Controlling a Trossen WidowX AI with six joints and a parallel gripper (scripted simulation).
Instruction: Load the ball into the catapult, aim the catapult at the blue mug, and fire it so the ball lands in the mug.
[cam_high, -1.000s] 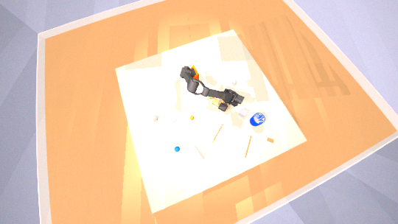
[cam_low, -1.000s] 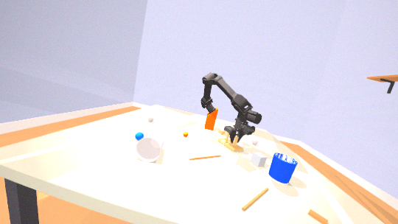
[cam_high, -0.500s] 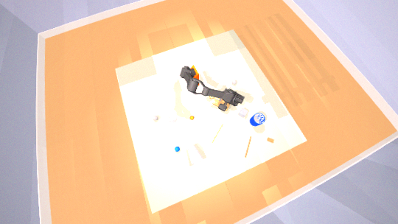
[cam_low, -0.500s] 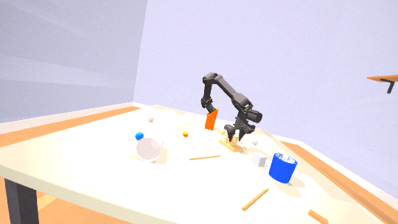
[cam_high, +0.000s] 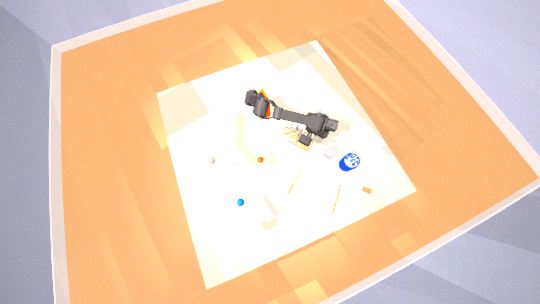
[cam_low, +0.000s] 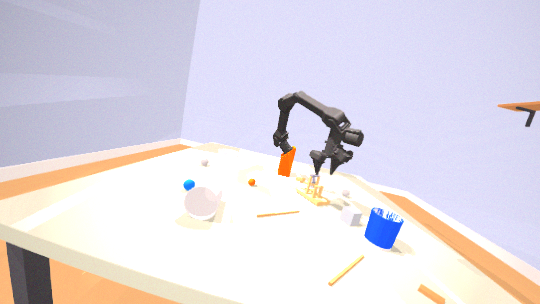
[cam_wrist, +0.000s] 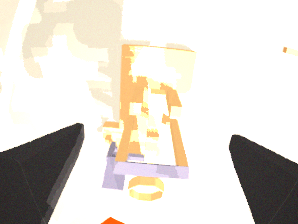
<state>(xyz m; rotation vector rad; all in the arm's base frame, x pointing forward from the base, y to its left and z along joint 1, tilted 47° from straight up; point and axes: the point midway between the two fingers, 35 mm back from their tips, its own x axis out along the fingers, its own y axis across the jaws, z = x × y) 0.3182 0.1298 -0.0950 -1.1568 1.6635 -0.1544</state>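
Now: the orange ball 1 cm behind my gripper tip, 30 cm to the right of it and 11 cm below it. The rest, counted from my gripper tip: grey cube: 13 cm ahead, 11 cm to the left, 10 cm below; blue mug: 23 cm ahead, 16 cm to the left, 9 cm below; wooden catapult: 6 cm behind, 3 cm to the right, 7 cm below.
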